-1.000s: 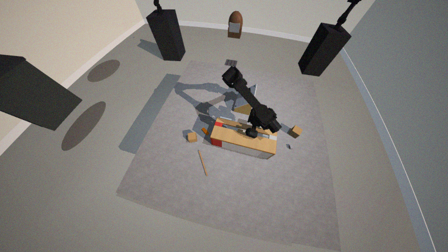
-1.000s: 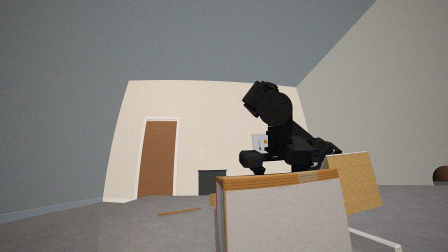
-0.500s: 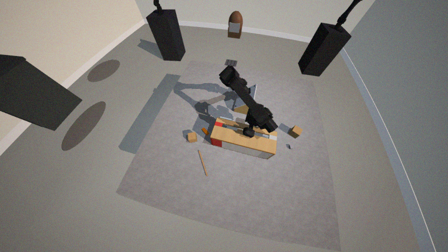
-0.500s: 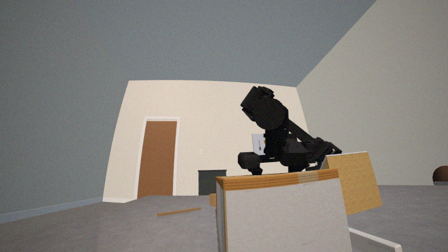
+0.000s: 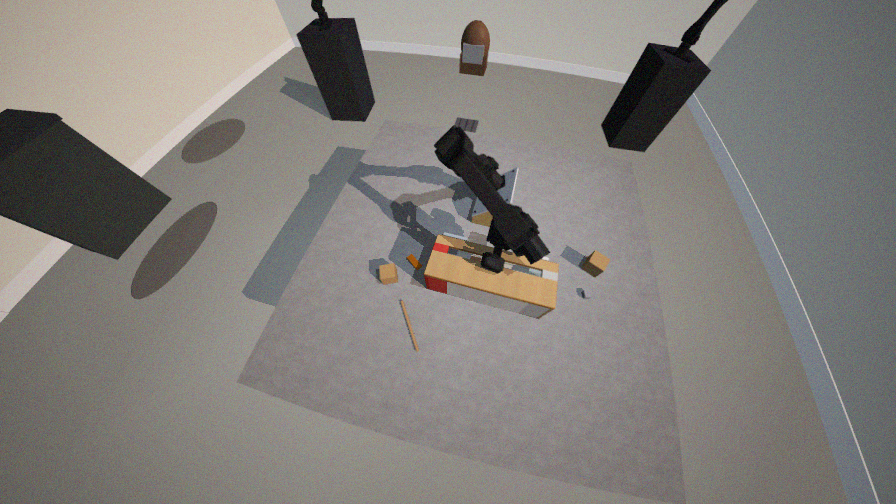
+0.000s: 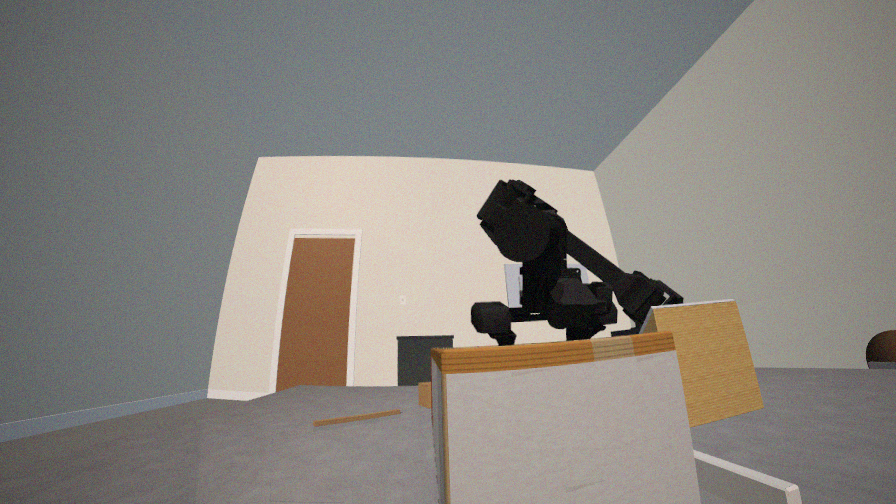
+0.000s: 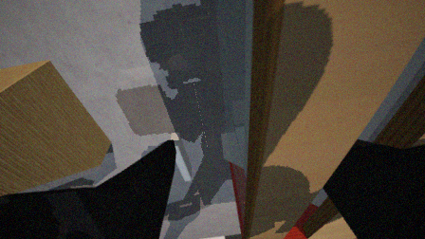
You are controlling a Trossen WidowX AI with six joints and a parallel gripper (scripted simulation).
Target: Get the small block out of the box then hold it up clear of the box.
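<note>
Right now the box is 4 cm ahead of my gripper tip, 2 cm to the left of it and 2 cm below it. Round my gripper tip: grey piece: 8 cm ahead, 37 cm to the left, 8 cm below; then orange block: 3 cm ahead, 24 cm to the right, 8 cm below; then thin wooden stick: 25 cm ahead, 21 cm to the right, 8 cm below.
</note>
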